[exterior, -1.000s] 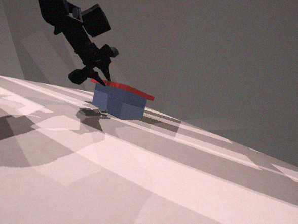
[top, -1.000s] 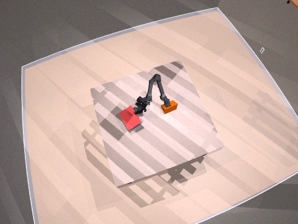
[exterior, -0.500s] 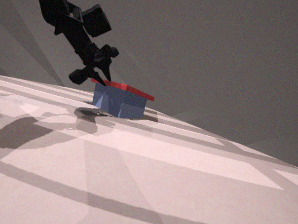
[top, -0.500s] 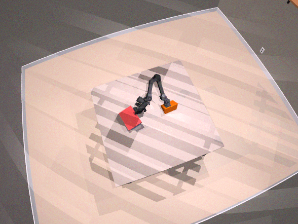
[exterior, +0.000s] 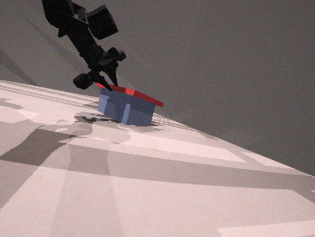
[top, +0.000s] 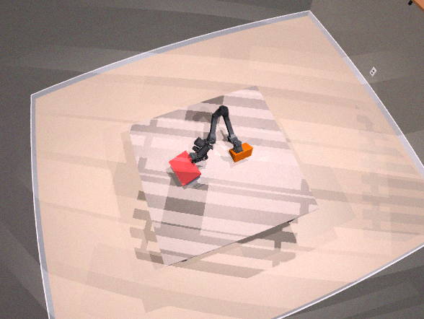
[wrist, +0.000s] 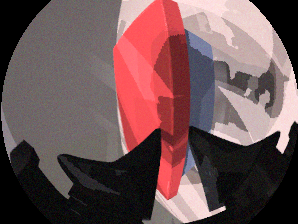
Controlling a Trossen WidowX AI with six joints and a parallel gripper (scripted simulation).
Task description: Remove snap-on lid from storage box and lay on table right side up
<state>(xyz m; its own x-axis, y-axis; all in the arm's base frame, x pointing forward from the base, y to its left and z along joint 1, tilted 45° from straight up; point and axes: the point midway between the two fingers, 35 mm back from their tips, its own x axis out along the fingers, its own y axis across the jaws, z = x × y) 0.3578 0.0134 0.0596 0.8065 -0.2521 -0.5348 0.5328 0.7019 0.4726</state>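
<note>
Right now the flat red lid is 7 cm ahead of my gripper tip and 2 cm to the left of it. From my gripper tip the other things lie so: blue storage box (7 cm ahead, 2 cm to the left, 6 cm below).
</note>
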